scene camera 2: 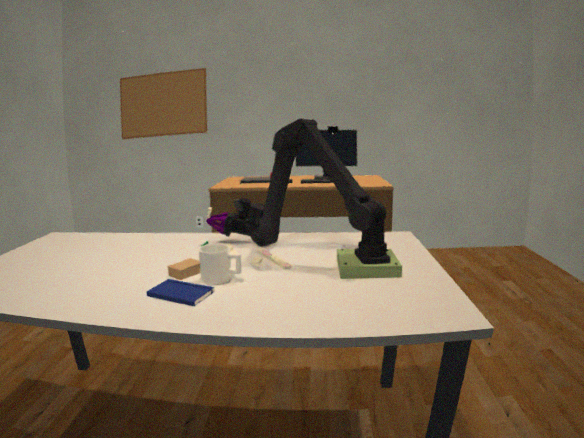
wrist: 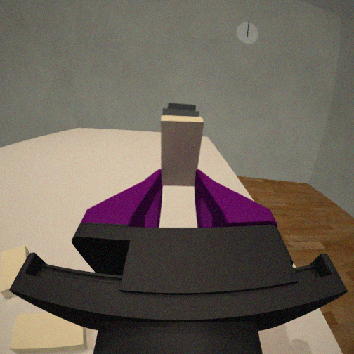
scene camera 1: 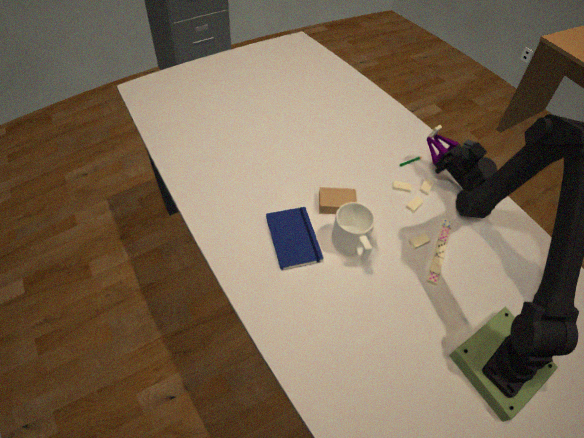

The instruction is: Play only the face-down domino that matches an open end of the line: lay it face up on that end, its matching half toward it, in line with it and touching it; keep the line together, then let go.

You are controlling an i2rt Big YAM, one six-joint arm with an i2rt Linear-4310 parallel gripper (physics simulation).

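Seen in the pictures: gripper, fingertip midpoint: (scene camera 2: 207, 219) (scene camera 1: 430, 136); arm's base, link origin: (scene camera 2: 371, 257) (scene camera 1: 509, 365).
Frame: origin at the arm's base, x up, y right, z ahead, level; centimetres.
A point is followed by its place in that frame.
My gripper (scene camera 1: 433, 137) @(x 5.7, y 36.8, z 54.2 cm) (scene camera 2: 209, 221) @(x 5.7, y 36.8, z 54.2 cm) (wrist: 178, 175) is shut on a cream domino (scene camera 1: 436, 130) @(x 9.7, y 35.5, z 52.4 cm) (scene camera 2: 210, 212) @(x 8.7, y 35.5, z 52.6 cm) (wrist: 181, 150) and holds it upright, above the table near its far right edge. The face toward the wrist camera is plain and shaded; its pips do not show. The line of face-up dominoes (scene camera 1: 440, 250) @(x -2.5, y 12.9, z 29.6 cm) (scene camera 2: 276, 259) @(x -2.5, y 10.6, z 28.7 cm) lies on the table nearer the arm's base, with pink-pipped and dark-pipped halves. Face-down dominoes lie beyond it: one (scene camera 1: 402, 186) @(x -2.5, y 21.5, z 50.0 cm), another (scene camera 1: 426, 187) @(x -2.6, y 27.1, z 45.4 cm), a third (scene camera 1: 414, 204) @(x -2.6, y 19.1, z 43.6 cm) and a fourth (scene camera 1: 420, 241) @(x -2.5, y 10.8, z 34.8 cm) close beside the line.
A green stick (scene camera 1: 410, 161) @(x -2.9, y 32.0, z 55.2 cm) lies near the gripper. A white mug (scene camera 1: 354, 220) @(x -0.2, y 0.4, z 49.1 cm) (scene camera 2: 215, 265) @(x 2.5, y -7.4, z 46.3 cm), a brown block (scene camera 1: 337, 201) @(x -0.3, y 1.4, z 56.2 cm) (scene camera 2: 184, 269) @(x -0.6, y -1.6, z 56.6 cm) and a blue notebook (scene camera 1: 294, 238) @(x -2.1, y -13.7, z 55.2 cm) (scene camera 2: 180, 292) @(x -2.1, y -15.4, z 55.4 cm) stand or lie to the line's left in the first scene view. The green base plate (scene camera 1: 480, 345) @(x 0.2, y -1.5, z 7.7 cm) (scene camera 2: 370, 270) @(x -1.1, y -7.7, z 2.5 cm) carries the arm.
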